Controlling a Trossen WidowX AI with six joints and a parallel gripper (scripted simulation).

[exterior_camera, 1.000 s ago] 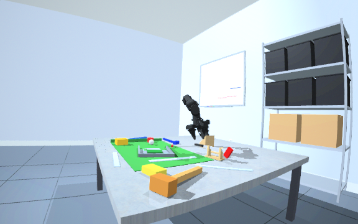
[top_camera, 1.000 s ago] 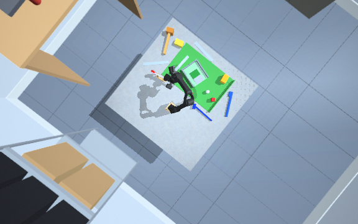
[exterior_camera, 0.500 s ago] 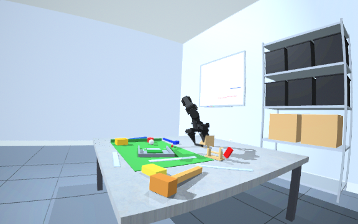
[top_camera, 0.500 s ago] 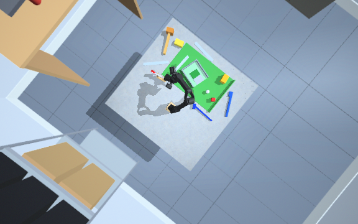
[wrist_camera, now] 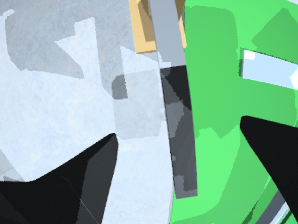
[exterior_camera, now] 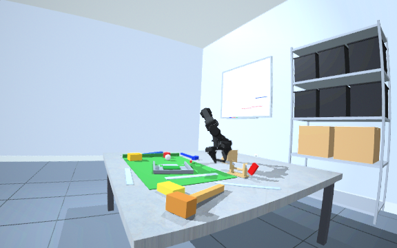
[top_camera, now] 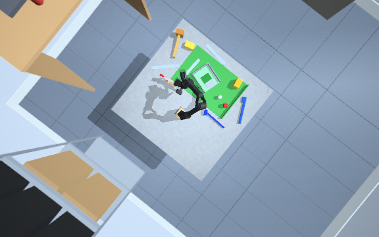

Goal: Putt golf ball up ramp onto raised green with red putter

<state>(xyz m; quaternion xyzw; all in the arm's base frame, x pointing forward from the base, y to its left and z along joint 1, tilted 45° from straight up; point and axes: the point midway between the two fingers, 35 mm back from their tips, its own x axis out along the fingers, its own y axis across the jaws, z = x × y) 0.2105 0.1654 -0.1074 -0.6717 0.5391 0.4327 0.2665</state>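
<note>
My gripper tip is now 11 cm to the right of the red putter, 4 cm past it and 1 cm below it. The rest, counted from my gripper tip: grey frame (27 cm ahead, 10 cm to the right, 4 cm below); white golf ball (38 cm to the right, 22 cm ahead, 3 cm below); wooden stand (12 cm to the left, 4 cm behind, 2 cm below).
</note>
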